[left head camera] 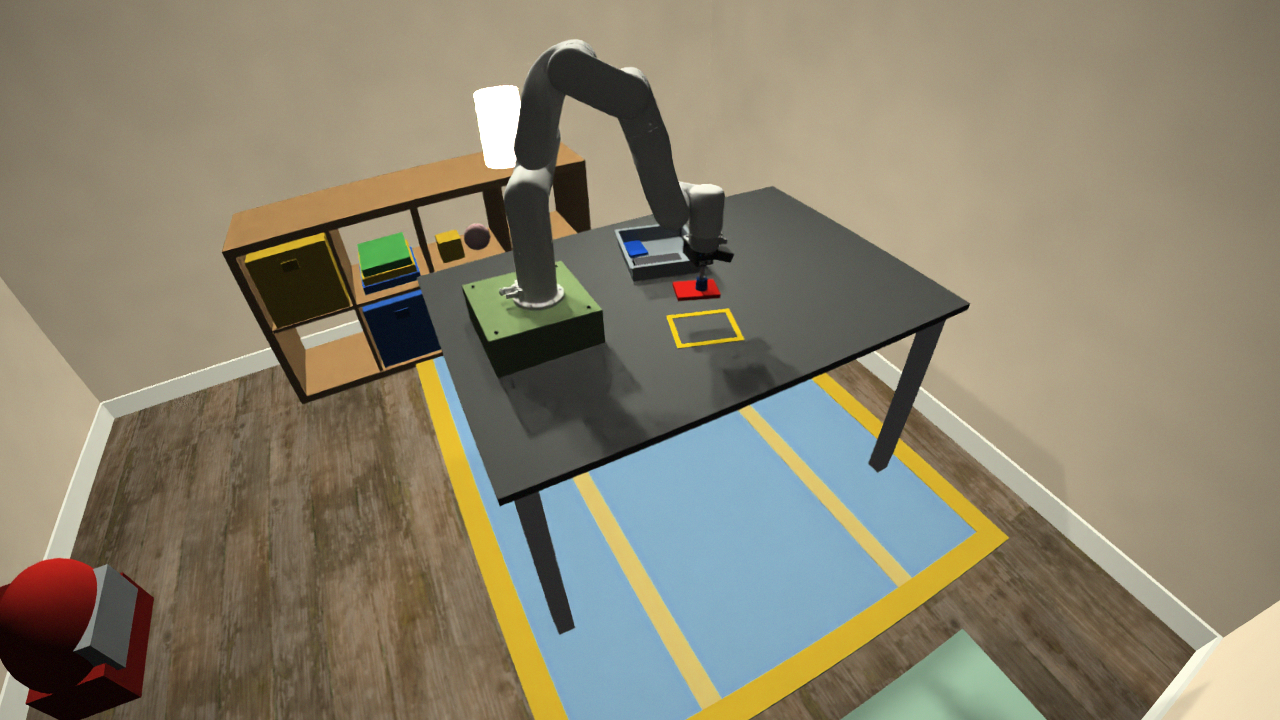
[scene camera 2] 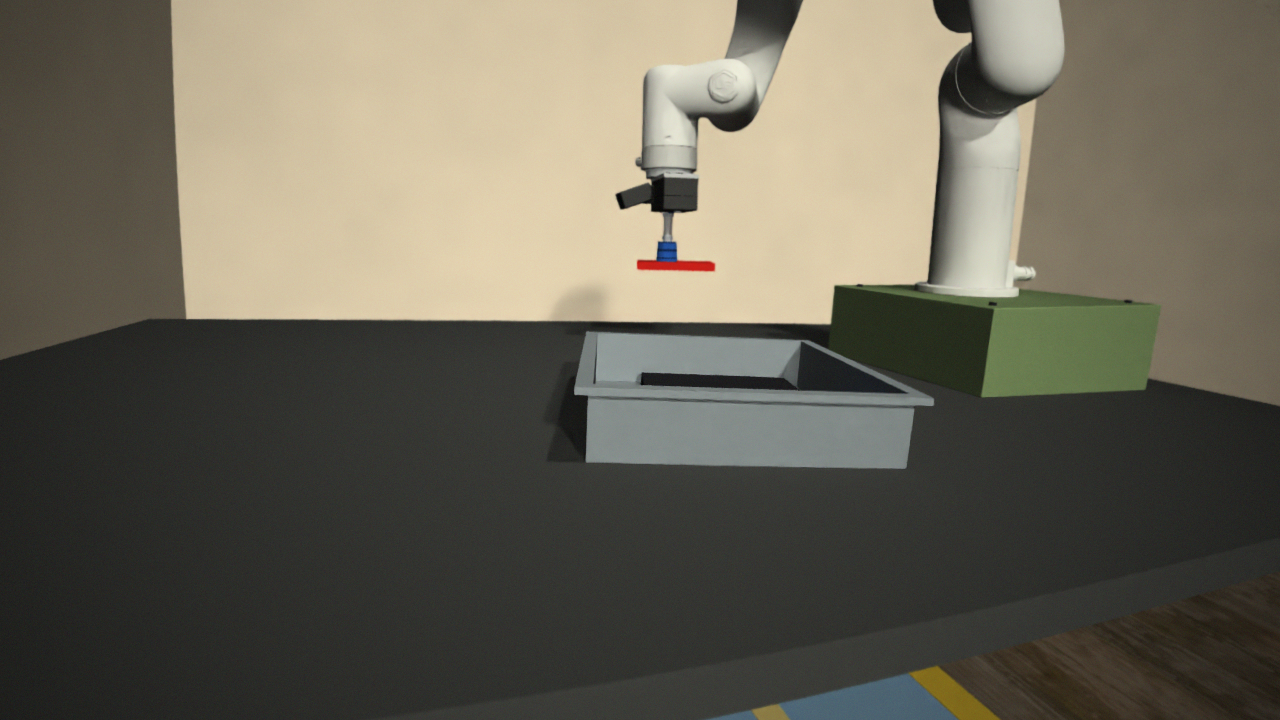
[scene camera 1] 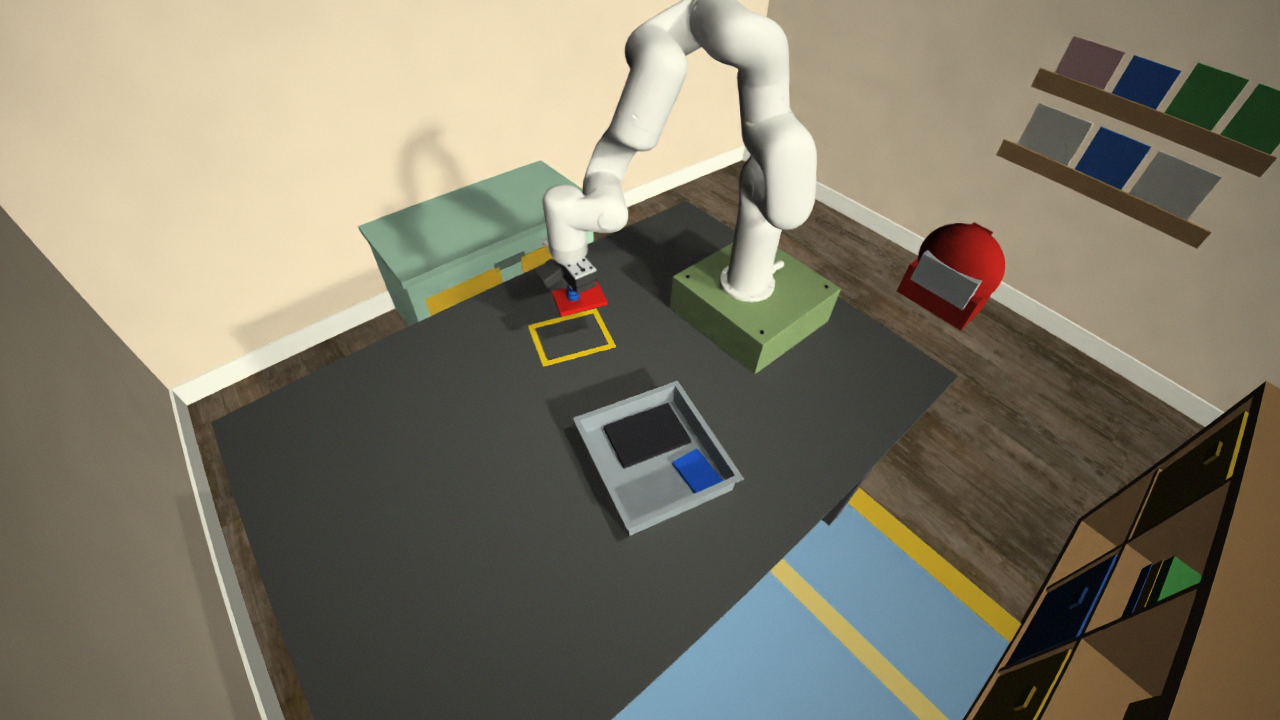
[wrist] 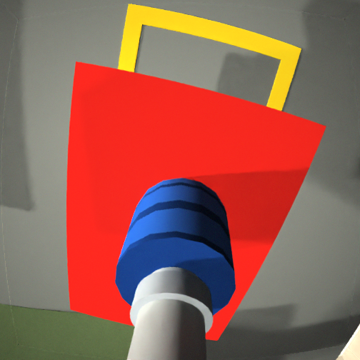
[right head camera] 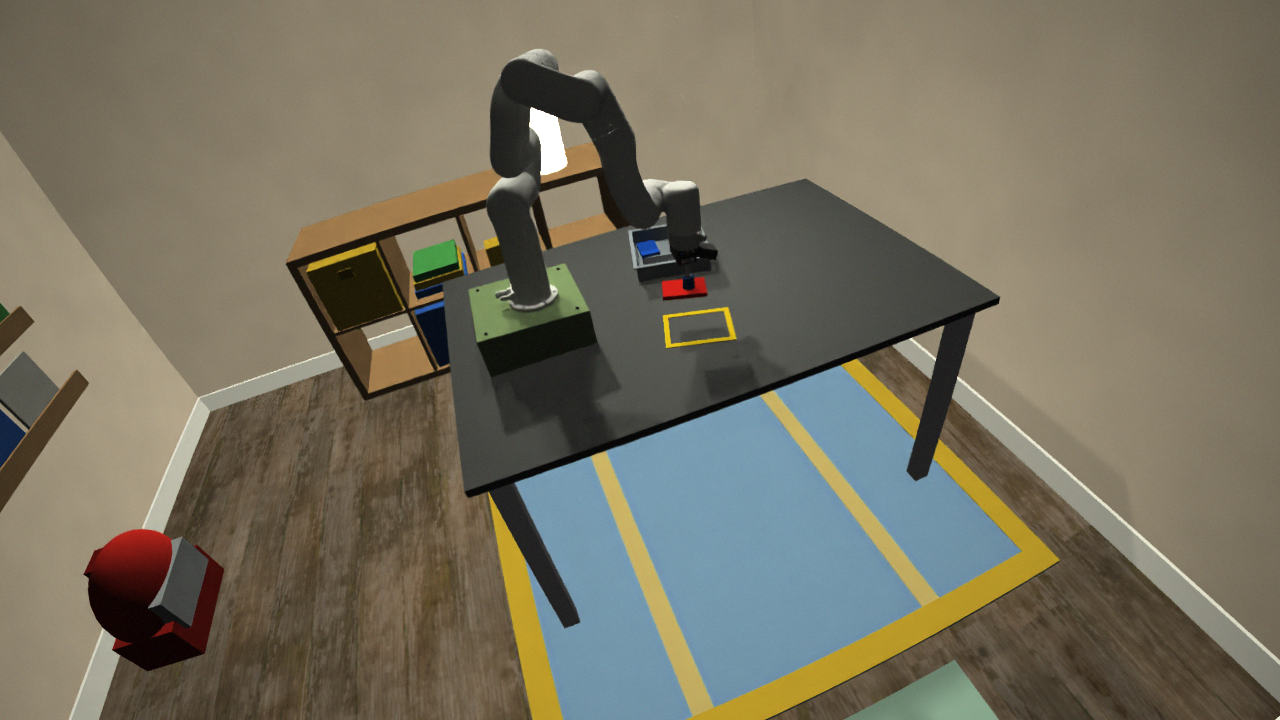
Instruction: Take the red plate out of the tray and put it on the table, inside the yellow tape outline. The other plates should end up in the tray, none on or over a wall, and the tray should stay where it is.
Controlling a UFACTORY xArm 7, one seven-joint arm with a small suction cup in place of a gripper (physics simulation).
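Where they show: hand, tool point: (left head camera: 700, 291) (scene camera 2: 666, 268) (scene camera 1: 574, 300) (right head camera: 688, 290); arm's base, link origin: (left head camera: 538, 297) (scene camera 2: 964, 292) (scene camera 1: 746, 283) (right head camera: 534, 299).
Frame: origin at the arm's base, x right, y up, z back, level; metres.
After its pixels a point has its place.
Note:
My suction cup (left head camera: 701, 284) (right head camera: 688, 282) (scene camera 1: 573, 294) (scene camera 2: 666, 254) (wrist: 175, 225), blue, is shut on the red plate (left head camera: 683, 290) {x 0.140, y 0.019, z -0.325 m} (right head camera: 671, 289) {x 0.141, y 0.020, z -0.328 m} (scene camera 1: 594, 298) {x 0.116, y 0.019, z -0.335 m} (scene camera 2: 693, 265) {x 0.101, y 0.015, z -0.344 m} (wrist: 125, 140). The plate hangs roughly level, clear above the table. In the wrist view it covers the near part of the yellow tape outline (left head camera: 711, 342) {x 0.213, y -0.099, z -0.370 m} (right head camera: 700, 342) {x 0.214, y -0.099, z -0.367 m} (scene camera 1: 579, 355) {x 0.087, y -0.099, z -0.395 m} (wrist: 215, 31). The grey tray (left head camera: 662, 271) {x -0.113, y -0.079, z -0.375 m} (right head camera: 657, 272) {x -0.117, y -0.080, z -0.345 m} (scene camera 1: 684, 507) {x -0.339, y -0.082, z -0.423 m} (scene camera 2: 747, 434) {x -0.338, y -0.079, z -0.428 m} stands on the table. A blue plate (left head camera: 636, 248) {x -0.285, y -0.088, z -0.359 m} (right head camera: 647, 248) {x -0.287, y -0.088, z -0.354 m} (scene camera 1: 696, 471) {x -0.291, y -0.088, z -0.359 m} and a black plate (scene camera 1: 647, 435) {x -0.176, y -0.086, z -0.391 m} (scene camera 2: 716, 381) {x -0.151, y -0.086, z -0.387 m} lie inside it.
The green base block (left head camera: 537, 313) {x 0.071, y 0.002, z 0.019 m} (right head camera: 537, 313) {x 0.073, y 0.001, z -0.004 m} (scene camera 1: 756, 308) {x -0.074, y -0.003, z -0.037 m} (scene camera 2: 1069, 349) {x -0.150, y -0.049, z 0.025 m} carries the arm on the dark table (left head camera: 832, 268) {x 0.028, y -0.100, z -0.869 m} (scene camera 1: 429, 501) {x -0.079, y -0.101, z -0.798 m} (scene camera 2: 358, 501) {x -0.377, y -0.100, z -0.651 m}. A shelf unit (left head camera: 402, 192) stands beyond the table, and a green cabinet (scene camera 1: 465, 210) stands near another edge.

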